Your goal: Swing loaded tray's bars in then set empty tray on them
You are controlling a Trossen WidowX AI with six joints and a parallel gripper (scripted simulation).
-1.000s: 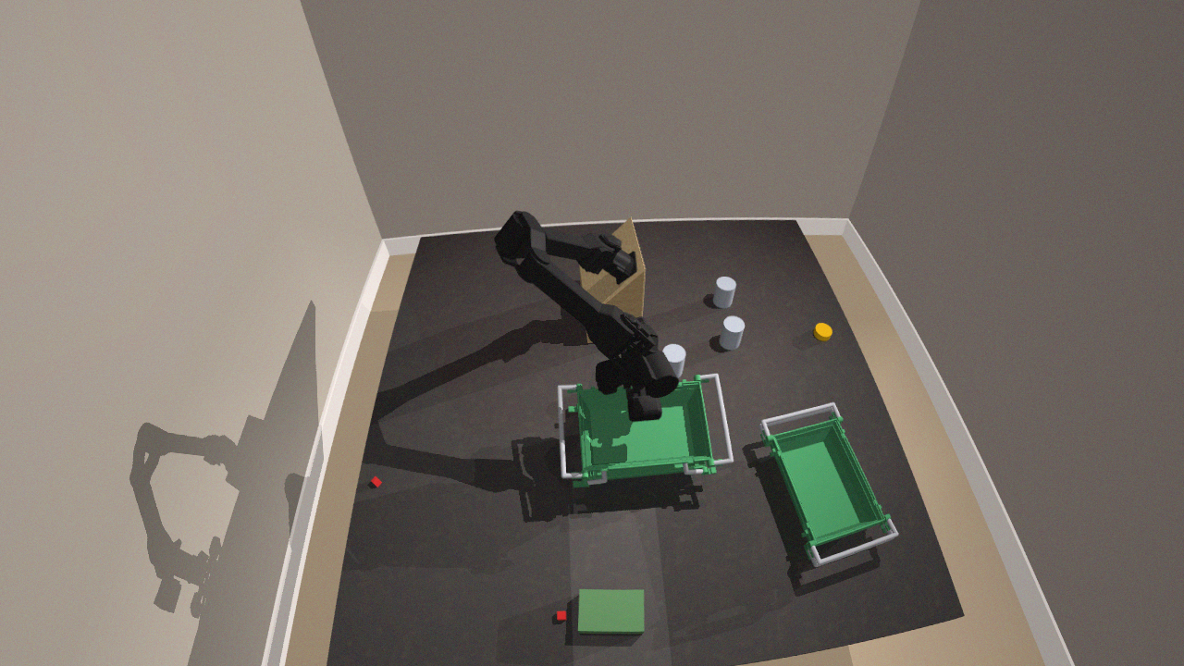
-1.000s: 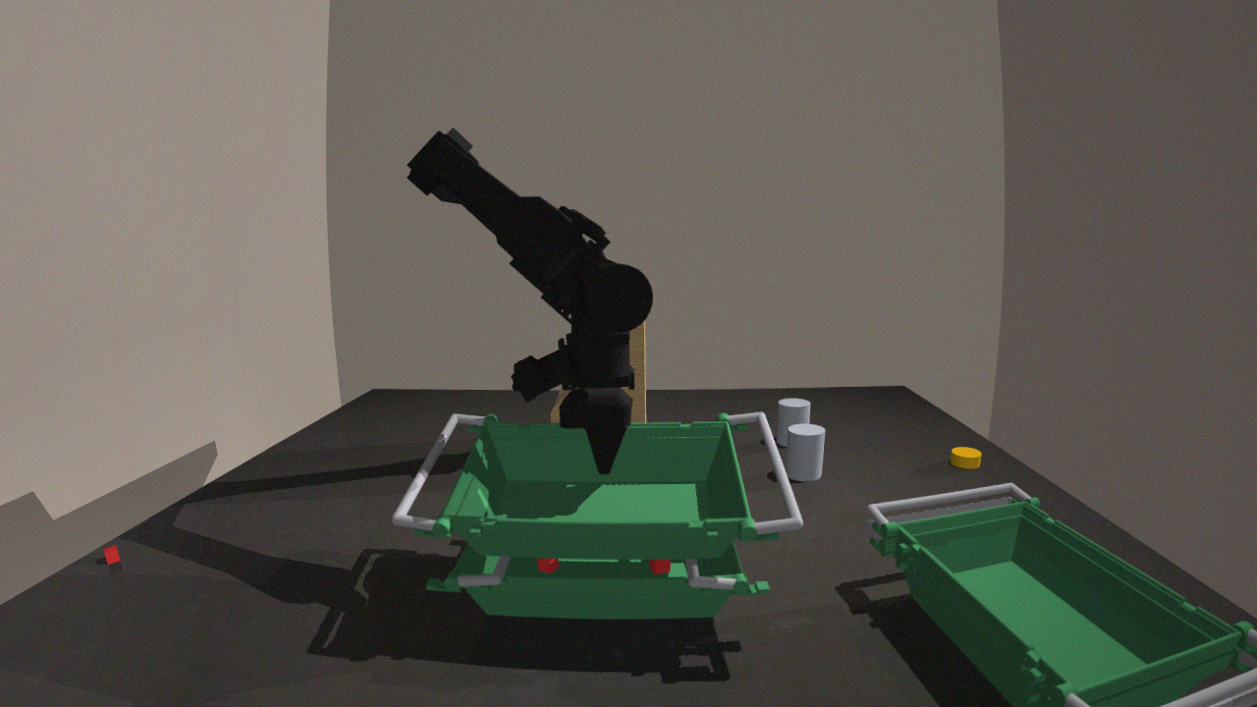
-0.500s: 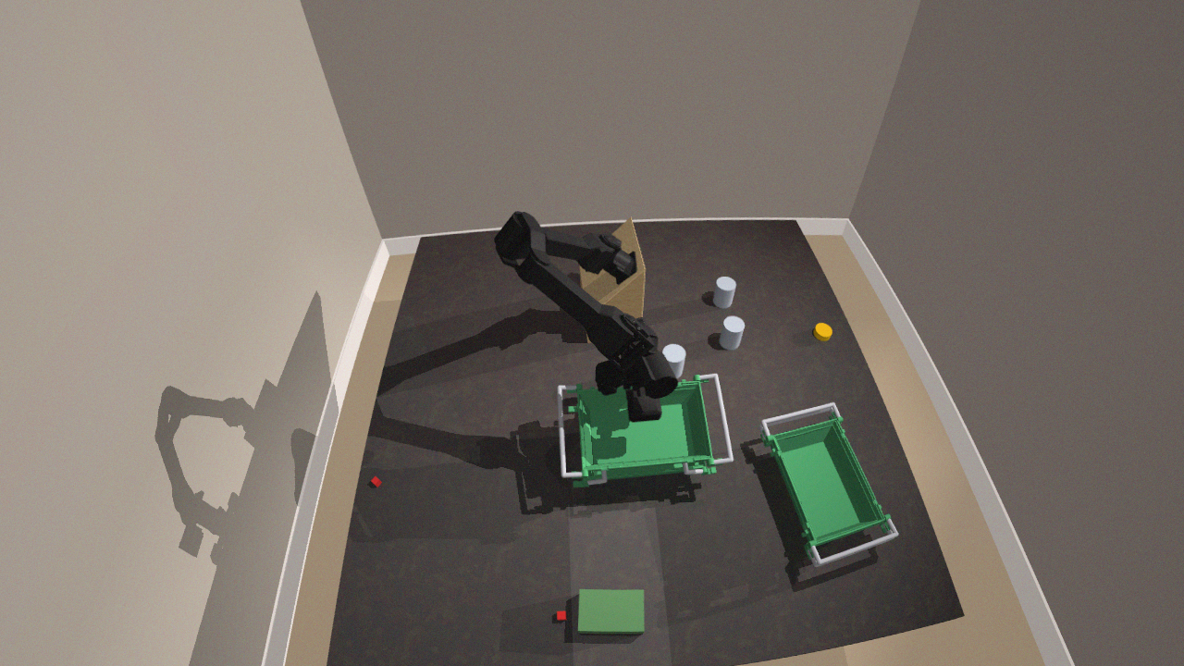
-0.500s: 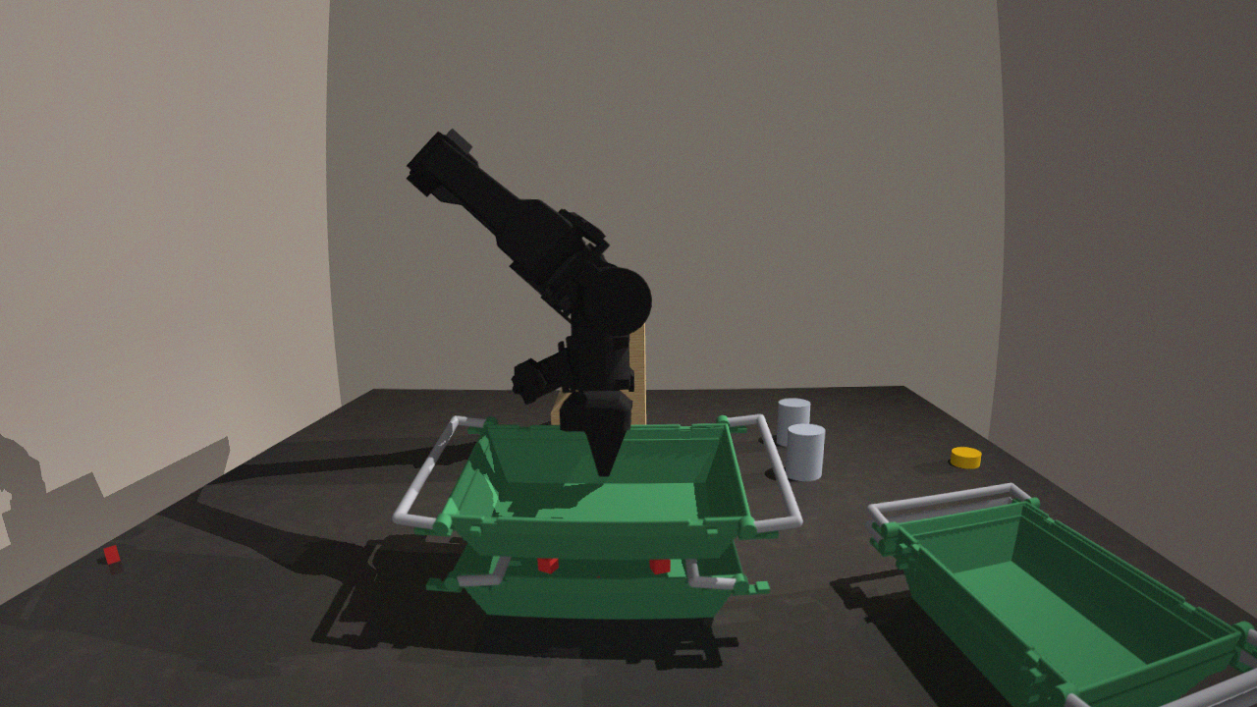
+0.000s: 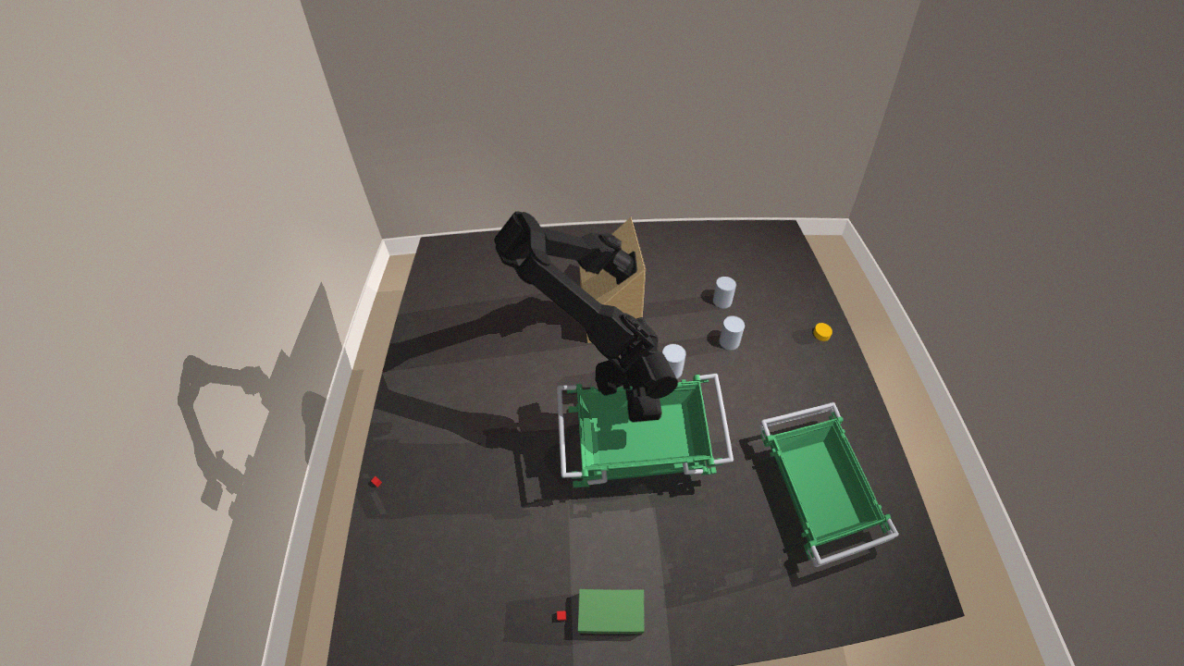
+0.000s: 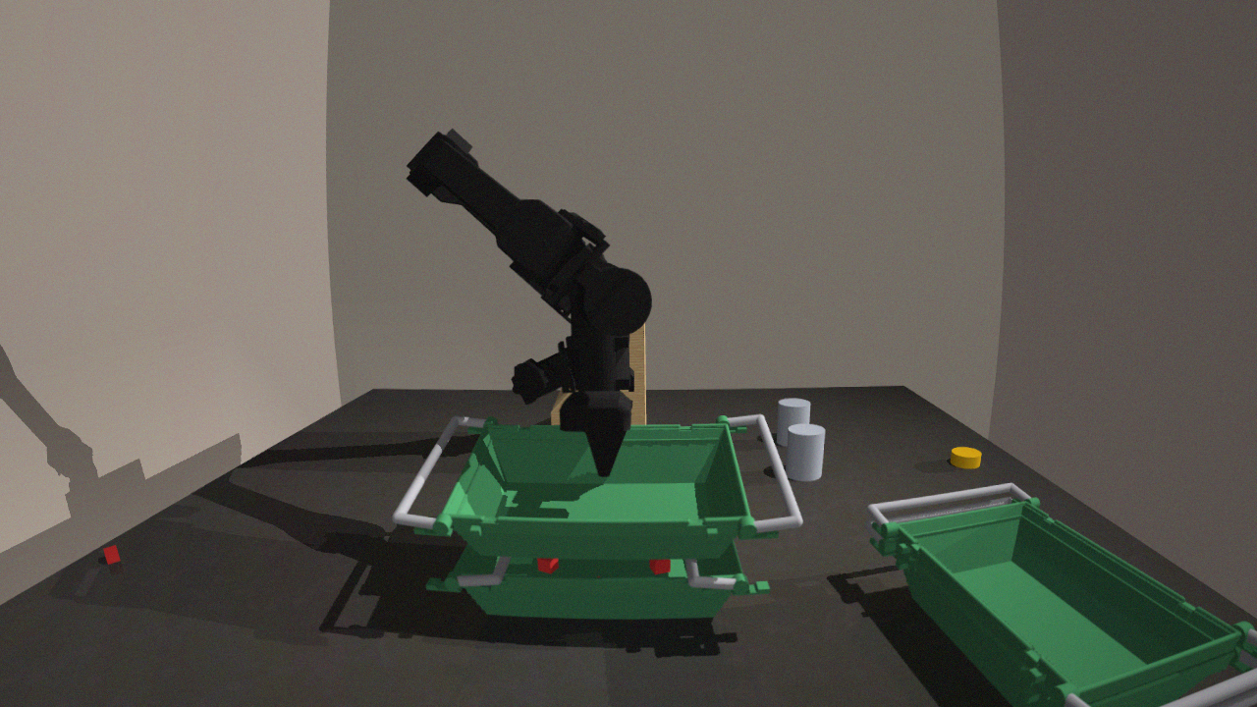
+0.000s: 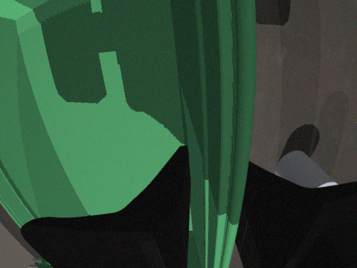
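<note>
The tray is 70 mm ahead of my gripper tip and 20 mm above it. Round my gripper tip: flat green slab 420 mm ahead, 80 mm below, 70 mm to the right; yellow disc 540 mm to the left, 250 mm behind, 90 mm below.
</note>
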